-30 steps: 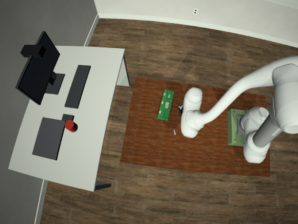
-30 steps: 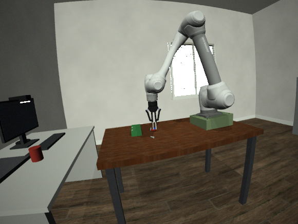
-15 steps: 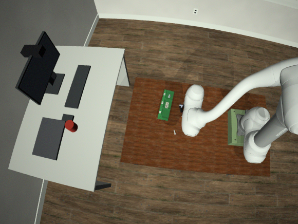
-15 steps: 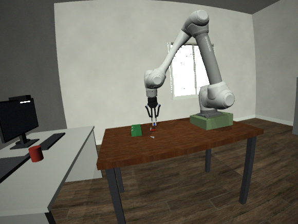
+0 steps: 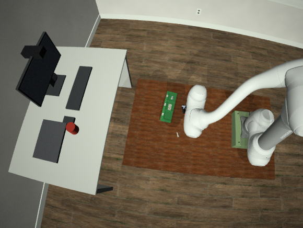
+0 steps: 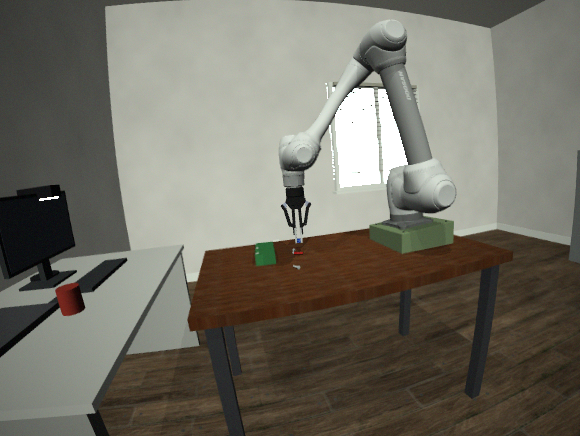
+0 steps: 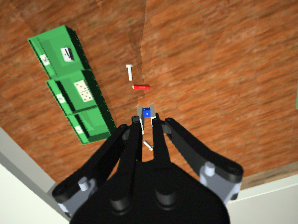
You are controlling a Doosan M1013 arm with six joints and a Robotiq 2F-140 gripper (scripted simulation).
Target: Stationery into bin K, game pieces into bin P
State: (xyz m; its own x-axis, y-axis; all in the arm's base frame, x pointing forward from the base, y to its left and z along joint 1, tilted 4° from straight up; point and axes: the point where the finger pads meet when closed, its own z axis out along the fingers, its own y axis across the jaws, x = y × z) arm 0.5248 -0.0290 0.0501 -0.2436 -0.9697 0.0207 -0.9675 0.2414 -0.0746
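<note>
The white domino is 13 cm ahead of my hand, 9 cm to the right of it and 9 cm below it. The rest, counted from my hand: blue die 3 cm below; red piece 4 cm to the right, 10 cm below.
</note>
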